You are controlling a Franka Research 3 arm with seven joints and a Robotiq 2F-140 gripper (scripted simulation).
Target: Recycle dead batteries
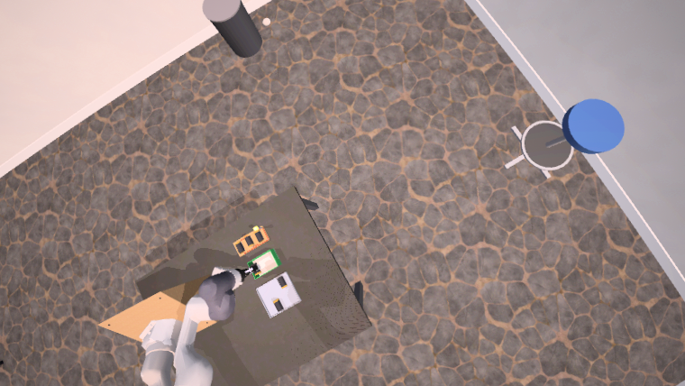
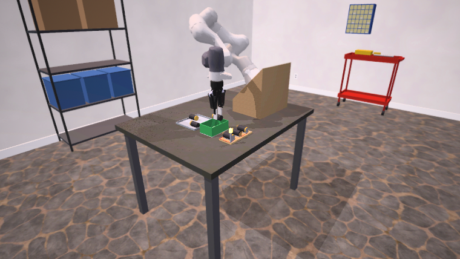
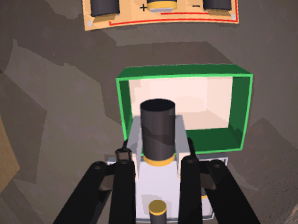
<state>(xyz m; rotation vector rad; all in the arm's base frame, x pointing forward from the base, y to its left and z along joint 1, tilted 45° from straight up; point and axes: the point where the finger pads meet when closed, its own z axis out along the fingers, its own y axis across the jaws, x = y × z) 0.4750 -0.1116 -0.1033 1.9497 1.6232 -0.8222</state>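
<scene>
Now: hand 90 mm above the green recycling box and 30 mm short of it. Also, from my hand: white tray 190 mm to the right, 100 mm below, 10 mm behind; bulb 180 mm to the left, 120 mm ahead, 30 mm below.
</scene>
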